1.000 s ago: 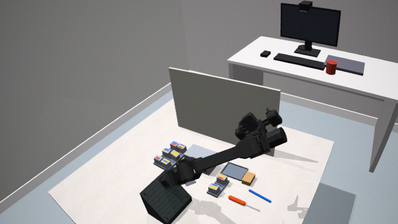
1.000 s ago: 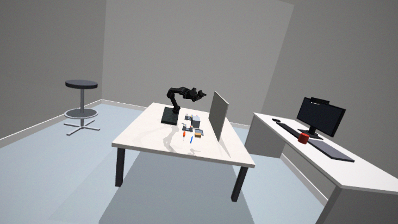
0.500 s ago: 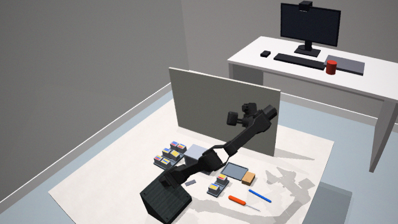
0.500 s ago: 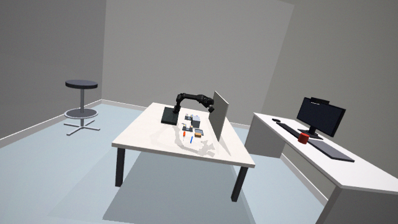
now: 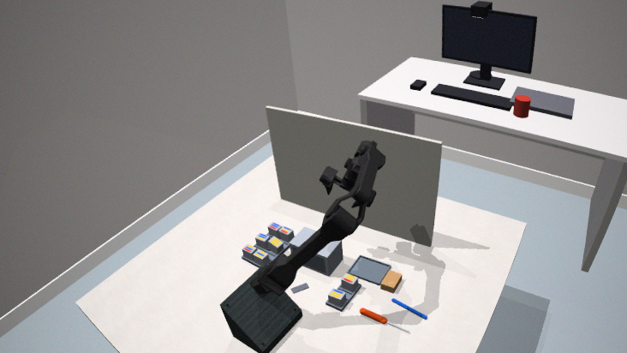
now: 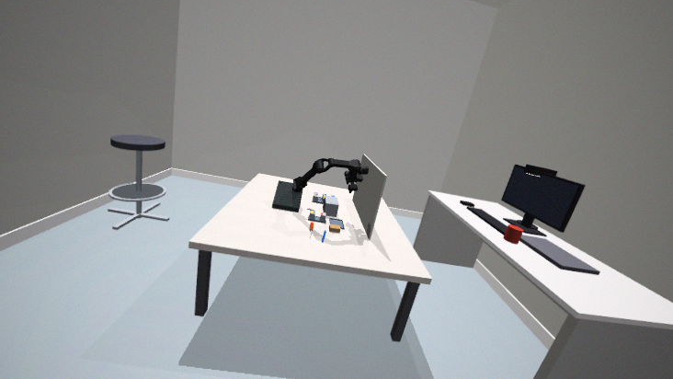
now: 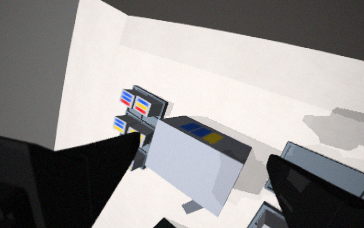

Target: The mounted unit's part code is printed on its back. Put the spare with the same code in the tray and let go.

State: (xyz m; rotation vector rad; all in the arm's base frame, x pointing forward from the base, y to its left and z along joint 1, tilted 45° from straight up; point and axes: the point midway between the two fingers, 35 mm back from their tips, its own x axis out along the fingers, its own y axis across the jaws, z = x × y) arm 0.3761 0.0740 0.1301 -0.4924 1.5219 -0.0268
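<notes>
The grey spare block is 16 cm behind my gripper tip, 26 cm to the left of it and 19 cm below it. The rest, counted from my gripper tip: white panel: 14 cm ahead, 7 cm to the left, 1 cm below; grey mounted unit: 11 cm behind, 5 cm to the left, 18 cm below; tray: 4 cm behind, 14 cm to the right, 23 cm below.
</notes>
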